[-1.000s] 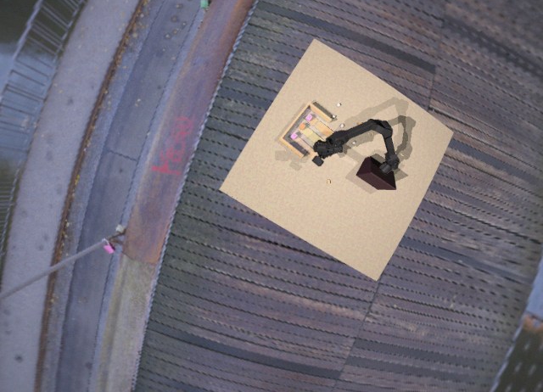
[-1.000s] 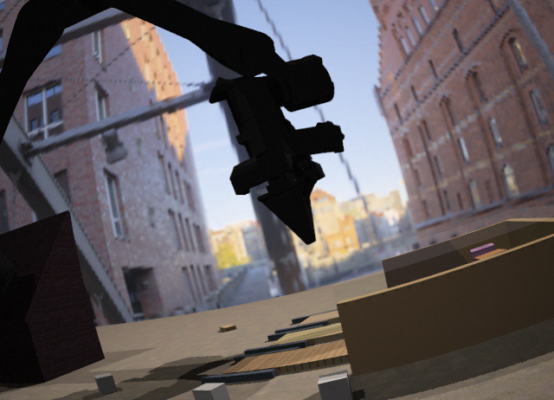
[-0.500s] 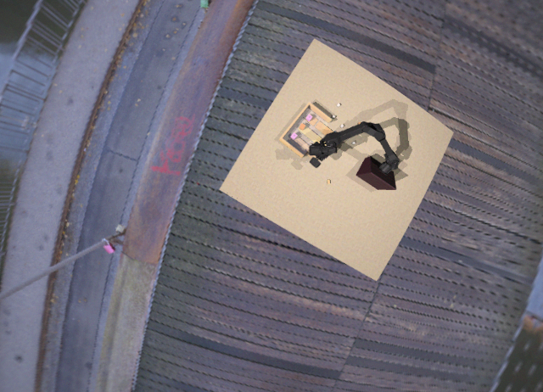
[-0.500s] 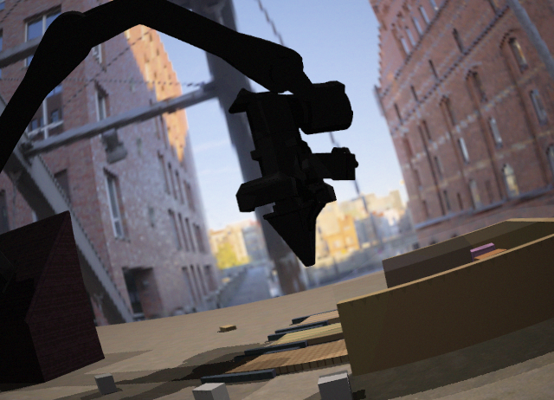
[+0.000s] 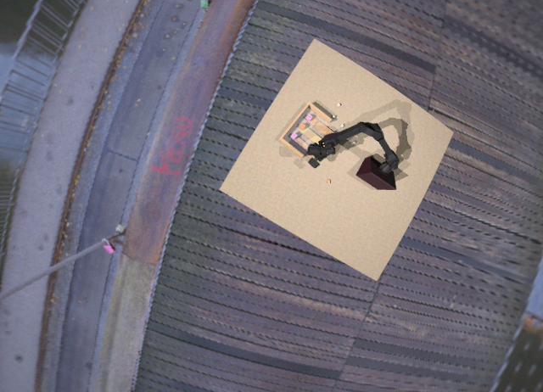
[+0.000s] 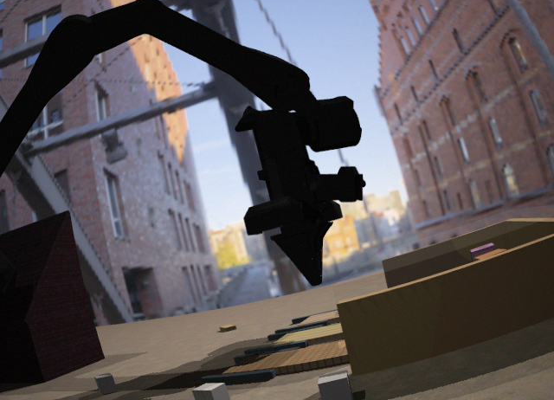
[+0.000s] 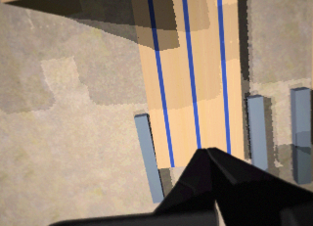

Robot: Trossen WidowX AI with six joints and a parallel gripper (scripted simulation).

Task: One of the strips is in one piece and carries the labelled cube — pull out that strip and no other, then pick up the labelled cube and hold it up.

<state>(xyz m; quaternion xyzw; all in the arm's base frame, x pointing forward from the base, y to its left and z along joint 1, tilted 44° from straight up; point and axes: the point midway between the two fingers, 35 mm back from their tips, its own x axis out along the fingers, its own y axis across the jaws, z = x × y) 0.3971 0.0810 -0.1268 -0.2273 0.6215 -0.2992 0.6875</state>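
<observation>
Right now the strip is 100 mm ahead of my gripper tip, 10 mm to the right of it and 40 mm below it.
</observation>
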